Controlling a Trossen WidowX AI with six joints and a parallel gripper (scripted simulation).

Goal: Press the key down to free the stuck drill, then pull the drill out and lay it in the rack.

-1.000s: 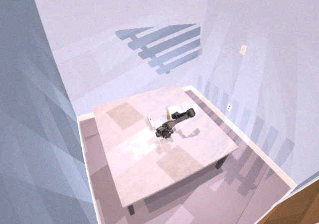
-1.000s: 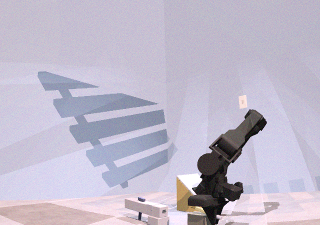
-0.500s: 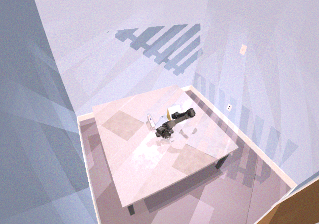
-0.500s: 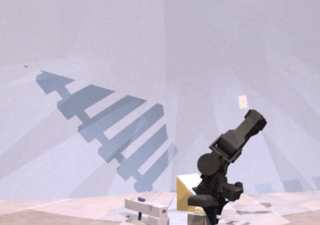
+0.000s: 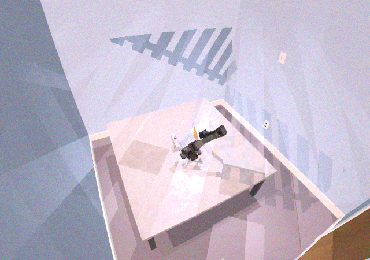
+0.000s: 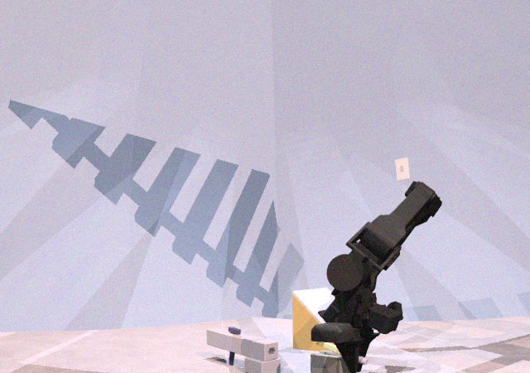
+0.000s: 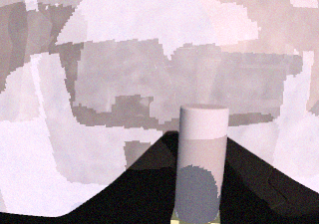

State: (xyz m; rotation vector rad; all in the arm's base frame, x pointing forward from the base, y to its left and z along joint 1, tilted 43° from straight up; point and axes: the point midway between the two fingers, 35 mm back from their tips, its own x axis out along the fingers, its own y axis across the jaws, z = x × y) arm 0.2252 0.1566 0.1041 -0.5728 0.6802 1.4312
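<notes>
Right now my gripper tip is 10 mm past the drill, 40 mm to the left of it and 40 mm below it. Also, from my gripper tip: dark blue part 50 mm ahead, 260 mm to the right, 40 mm above.
</notes>
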